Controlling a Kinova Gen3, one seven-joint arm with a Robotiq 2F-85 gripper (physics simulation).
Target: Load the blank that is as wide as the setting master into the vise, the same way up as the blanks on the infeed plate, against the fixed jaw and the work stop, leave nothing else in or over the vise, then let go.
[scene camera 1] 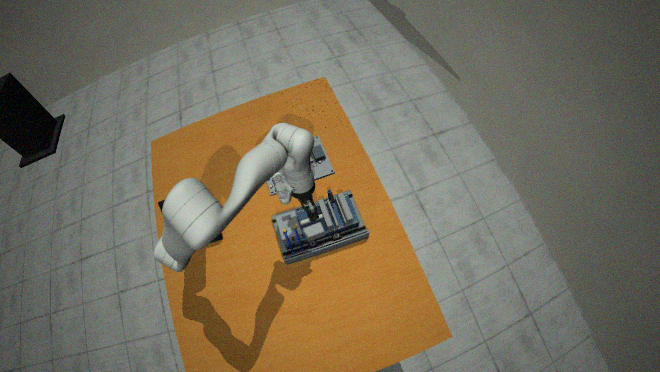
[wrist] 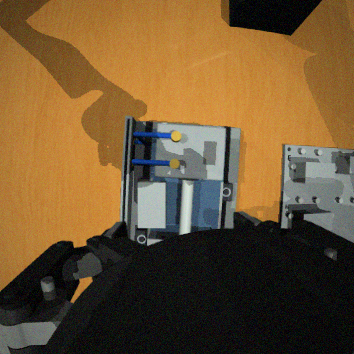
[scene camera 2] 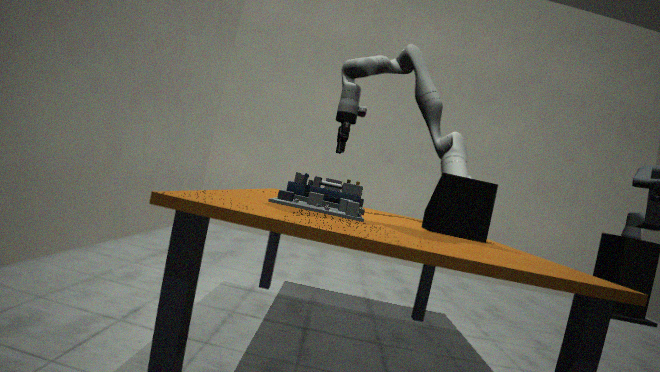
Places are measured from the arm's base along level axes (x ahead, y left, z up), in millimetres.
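Pixels of known places: gripper, between the fingertips: (scene camera 1: 306,207) (wrist: 180,228) (scene camera 2: 339,152); arm's base, origin of its link: (scene camera 2: 457,199).
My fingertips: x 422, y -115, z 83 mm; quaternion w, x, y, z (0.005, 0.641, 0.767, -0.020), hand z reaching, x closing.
Ahead of a thing's pixels: the offset from my fingertips to its top centre. "*": to the spot under its first point.
The vise @[dz -100, dx +23, dy +8 mm] (scene camera 1: 322,240) (scene camera 2: 322,196) (wrist: 232,140) stands on the orange table. A light grey square blank @[dz -99, dx +2, dy -34 mm] (scene camera 1: 314,229) (wrist: 152,204) lies flat in its opening, at the left side, with its far edge against the grey jaw block @[dz -103, dx -72, dy +8 mm] (wrist: 197,154). A white screw bar @[* dz -113, dx +3, dy +12 mm] (wrist: 186,207) runs beside it. My gripper (scene camera 1: 313,212) (scene camera 2: 340,148) hangs well above the vise, open and empty. In the wrist view its black body hides the near part of the vise.
The infeed plate @[* dz -191, dx +110, dy +222 mm] (scene camera 1: 326,170) (wrist: 316,182) with pegs lies beside the vise, partly hidden by the arm; a dark grey blank (scene camera 1: 318,150) (wrist: 342,163) rests on it. Two blue rods with yellow knobs @[* dz -89, dx -88, dy -13 mm] (wrist: 175,135) (scene camera 1: 285,229) stick out of the vise. The black arm base (scene camera 2: 459,208) stands behind.
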